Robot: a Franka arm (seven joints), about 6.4 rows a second.
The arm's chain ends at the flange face. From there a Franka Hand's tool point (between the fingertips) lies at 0.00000 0.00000 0.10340 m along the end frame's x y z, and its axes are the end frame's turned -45 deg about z.
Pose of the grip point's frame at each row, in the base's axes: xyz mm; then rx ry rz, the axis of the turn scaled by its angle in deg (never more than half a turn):
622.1 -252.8 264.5 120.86 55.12 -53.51
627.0 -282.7 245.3 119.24 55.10 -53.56
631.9 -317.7 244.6 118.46 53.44 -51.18
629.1 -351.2 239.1 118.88 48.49 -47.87
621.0 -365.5 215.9 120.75 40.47 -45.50
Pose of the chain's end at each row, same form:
657.0 -173.8 321.3 125.91 4.43 -29.60
660.8 -201.9 300.3 124.53 5.00 -29.14
662.9 -235.4 299.0 123.67 3.85 -26.33
658.4 -267.9 292.9 122.80 -0.66 -22.56
652.3 -282.7 269.3 121.92 -8.46 -19.89

